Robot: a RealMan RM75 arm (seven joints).
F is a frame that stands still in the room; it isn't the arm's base.
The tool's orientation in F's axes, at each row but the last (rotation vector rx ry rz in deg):
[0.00 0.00 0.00]
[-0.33 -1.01 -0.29]
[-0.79 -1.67 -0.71]
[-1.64 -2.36 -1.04]
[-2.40 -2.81 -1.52]
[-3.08 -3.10 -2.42]
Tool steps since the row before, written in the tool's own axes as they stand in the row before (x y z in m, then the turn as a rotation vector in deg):
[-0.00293 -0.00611 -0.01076 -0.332 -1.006 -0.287]
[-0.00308 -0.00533 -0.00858 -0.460 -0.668 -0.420]
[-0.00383 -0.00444 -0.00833 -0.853 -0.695 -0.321]
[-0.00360 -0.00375 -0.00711 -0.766 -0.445 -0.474]
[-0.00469 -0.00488 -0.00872 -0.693 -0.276 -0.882]
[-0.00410 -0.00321 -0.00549 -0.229 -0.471 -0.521]
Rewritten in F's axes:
[-0.00293 -0.00611 -0.01076 -0.332 -1.006 -0.287]
[-0.00296 -0.00536 -0.00860 -0.456 -0.668 -0.424]
[-0.00364 -0.00451 -0.00838 -0.852 -0.689 -0.336]
[-0.00338 -0.00389 -0.00714 -0.754 -0.445 -0.493]
[-0.00439 -0.00513 -0.00873 -0.657 -0.295 -0.903]
[-0.00394 -0.00334 -0.00553 -0.221 -0.489 -0.507]

